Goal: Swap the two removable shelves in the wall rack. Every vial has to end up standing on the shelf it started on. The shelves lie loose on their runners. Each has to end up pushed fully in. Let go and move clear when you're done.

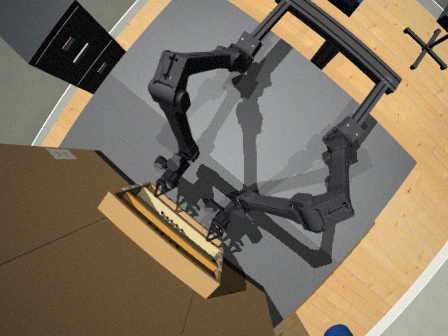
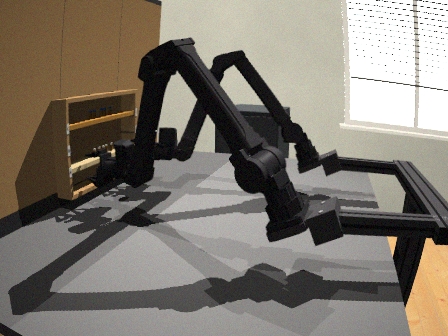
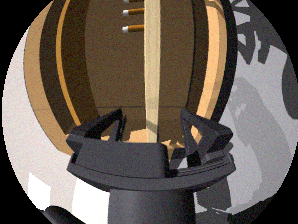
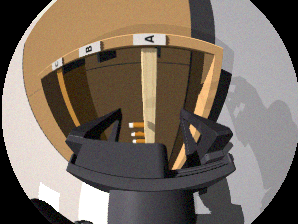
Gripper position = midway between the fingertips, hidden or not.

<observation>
In view: my left gripper (image 3: 151,111), my right gripper (image 4: 150,112), a pale shelf (image 1: 145,196) and an orange shelf (image 1: 141,210).
The pale shelf also shows in image 4 (image 4: 148,55). The orange shelf also shows in image 4 (image 4: 74,85).
</observation>
